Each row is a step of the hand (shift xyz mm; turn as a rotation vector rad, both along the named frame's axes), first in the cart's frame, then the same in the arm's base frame.
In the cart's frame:
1: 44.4 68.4 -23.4 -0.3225 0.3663 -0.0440
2: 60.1 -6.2 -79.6 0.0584 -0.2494 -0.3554
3: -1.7 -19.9 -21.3 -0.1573 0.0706 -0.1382
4: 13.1 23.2 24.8 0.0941 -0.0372 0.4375
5: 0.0 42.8 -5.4 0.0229 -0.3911 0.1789
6: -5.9 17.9 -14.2 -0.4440 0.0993 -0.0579
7: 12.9 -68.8 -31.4 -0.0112 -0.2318 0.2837
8: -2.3 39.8 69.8 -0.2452 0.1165 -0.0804
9: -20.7 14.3 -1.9 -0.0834 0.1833 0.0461
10: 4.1 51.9 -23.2 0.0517 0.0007 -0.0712
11: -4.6 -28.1 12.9 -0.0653 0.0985 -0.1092
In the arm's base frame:
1: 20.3 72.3 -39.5 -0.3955 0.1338 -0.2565
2: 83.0 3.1 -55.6 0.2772 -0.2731 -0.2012
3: 14.1 -23.0 -11.1 -0.1081 -0.0555 -0.1845
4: -7.0 32.3 15.3 -0.0701 0.1321 0.4234
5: -14.2 34.1 -22.3 0.1010 -0.2654 0.3238
6: -6.5 8.2 -21.2 -0.3916 -0.1510 -0.1849
7: 48.8 -59.1 3.0 -0.0276 -0.1220 0.3445
8: -43.2 50.5 45.2 -0.2216 -0.0452 -0.1704
9: -22.2 1.2 -11.9 -0.1574 0.1234 -0.0516
10: -7.6 38.9 -41.0 0.0701 0.0069 -0.0527
11: 2.0 -22.1 22.0 -0.0518 0.0205 -0.1510

